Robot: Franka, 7 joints.
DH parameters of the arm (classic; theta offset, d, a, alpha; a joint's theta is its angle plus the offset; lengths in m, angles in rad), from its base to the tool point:
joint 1: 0 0.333 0 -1.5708
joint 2: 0 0 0 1.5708
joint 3: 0 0.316 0.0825 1.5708
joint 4: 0 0 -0.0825 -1.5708
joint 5: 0 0.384 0 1.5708
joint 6: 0 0 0.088 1.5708
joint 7: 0 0.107 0 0
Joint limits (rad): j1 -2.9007..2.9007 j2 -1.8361..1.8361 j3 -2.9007..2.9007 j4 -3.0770..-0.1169 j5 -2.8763..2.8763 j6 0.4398..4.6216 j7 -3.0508..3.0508
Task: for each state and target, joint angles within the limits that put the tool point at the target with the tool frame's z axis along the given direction. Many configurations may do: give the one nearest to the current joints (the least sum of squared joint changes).
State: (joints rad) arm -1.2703 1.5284 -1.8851 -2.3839 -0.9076 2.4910 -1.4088
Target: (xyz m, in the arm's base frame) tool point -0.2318 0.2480 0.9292 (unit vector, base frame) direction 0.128 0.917 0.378
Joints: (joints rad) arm -1.8432 0.7478 -2.7159 -1.7753 -1.0457 2.8224 -1.4088
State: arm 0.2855 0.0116 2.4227 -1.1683 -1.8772 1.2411 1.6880
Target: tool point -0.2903 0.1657 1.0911 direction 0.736 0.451 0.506
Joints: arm 0.1799 -0.2088 2.3570 -0.5512 -2.1208 1.6352 1.6880
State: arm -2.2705 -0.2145 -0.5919 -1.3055 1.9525 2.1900 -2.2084
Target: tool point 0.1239 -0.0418 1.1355 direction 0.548 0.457 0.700
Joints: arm -1.6852 -0.5988 0.1968 -1.1454 2.5729 2.0019 -2.2084
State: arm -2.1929 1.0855 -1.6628 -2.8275 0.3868 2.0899 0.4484
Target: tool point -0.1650 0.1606 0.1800 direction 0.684 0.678 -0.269
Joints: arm -1.6565 1.0857 -1.2170 -3.0770 0.1746 2.3937 0.4484
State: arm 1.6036 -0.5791 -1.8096 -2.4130 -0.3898 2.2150 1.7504
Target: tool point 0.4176 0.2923 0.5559 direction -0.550 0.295 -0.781
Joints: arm 2.1683 -0.6487 -1.3119 -1.8200 0.0441 1.5286 1.7504
